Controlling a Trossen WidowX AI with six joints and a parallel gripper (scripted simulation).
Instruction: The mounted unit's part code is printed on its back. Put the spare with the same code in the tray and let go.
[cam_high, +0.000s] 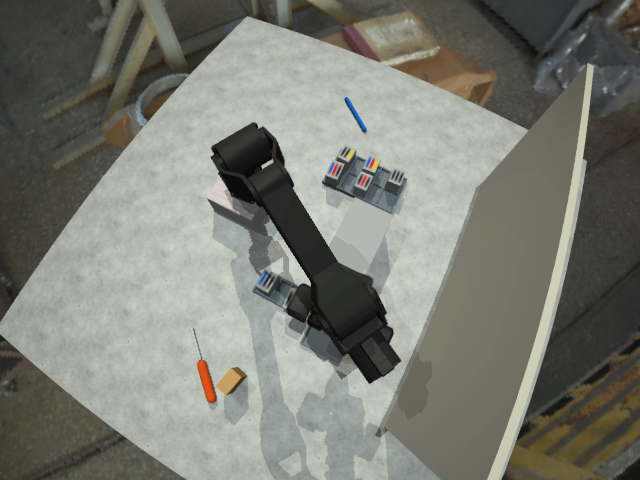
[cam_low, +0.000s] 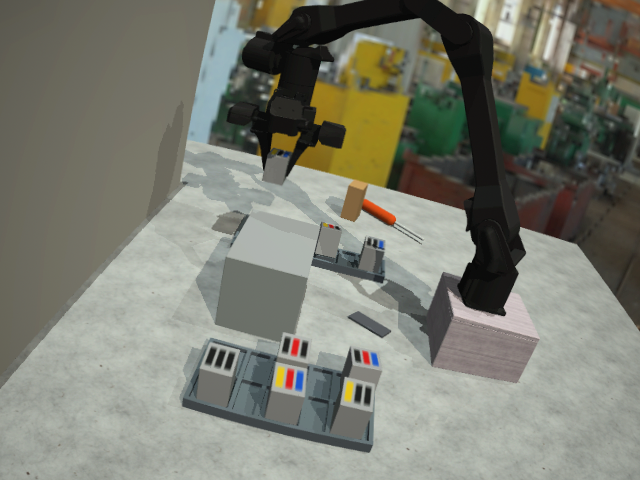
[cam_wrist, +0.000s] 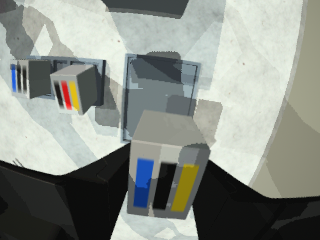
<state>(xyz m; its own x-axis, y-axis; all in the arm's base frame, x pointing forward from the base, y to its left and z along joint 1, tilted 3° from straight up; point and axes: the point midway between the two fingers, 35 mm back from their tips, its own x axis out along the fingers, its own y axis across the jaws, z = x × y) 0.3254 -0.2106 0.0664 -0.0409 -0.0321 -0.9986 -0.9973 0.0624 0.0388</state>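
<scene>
My gripper tip is now 10 mm past the grey tray and 110 mm above it. Also, from my gripper tip: small rack (150 mm behind, 30 mm to the left, 110 mm below); then mounted unit (30 mm behind, 220 mm to the left, 70 mm below); then spare (20 mm above).
</scene>
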